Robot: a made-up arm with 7 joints. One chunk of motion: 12 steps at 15 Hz.
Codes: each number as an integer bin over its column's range. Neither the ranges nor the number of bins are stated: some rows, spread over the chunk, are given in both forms.
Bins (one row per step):
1: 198 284 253 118 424 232
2: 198 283 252 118 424 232
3: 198 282 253 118 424 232
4: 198 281 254 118 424 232
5: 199 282 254 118 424 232
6: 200 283 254 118 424 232
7: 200 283 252 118 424 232
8: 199 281 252 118 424 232
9: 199 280 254 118 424 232
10: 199 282 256 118 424 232
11: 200 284 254 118 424 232
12: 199 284 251 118 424 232
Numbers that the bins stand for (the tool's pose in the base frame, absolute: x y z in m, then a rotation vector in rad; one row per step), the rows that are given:
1: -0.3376 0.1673 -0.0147 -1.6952 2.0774 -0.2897
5: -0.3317 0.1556 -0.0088 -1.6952 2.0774 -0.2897
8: -0.3317 0.1497 -0.0205 -1.6952 2.0774 -0.2897
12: -0.3317 0.1673 -0.0264 -1.6952 2.0774 -0.2897
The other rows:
2: -0.3376 0.1614 -0.0205 -1.6952 2.0774 -0.2897
3: -0.3376 0.1556 -0.0147 -1.6952 2.0774 -0.2897
4: -0.3376 0.1497 -0.0088 -1.6952 2.0774 -0.2897
6: -0.3258 0.1614 -0.0088 -1.6952 2.0774 -0.2897
7: -0.3258 0.1614 -0.0205 -1.6952 2.0774 -0.2897
9: -0.3317 0.1438 -0.0088 -1.6952 2.0774 -0.2897
10: -0.3317 0.1556 0.0029 -1.6952 2.0774 -0.2897
11: -0.3258 0.1673 -0.0088 -1.6952 2.0774 -0.2897

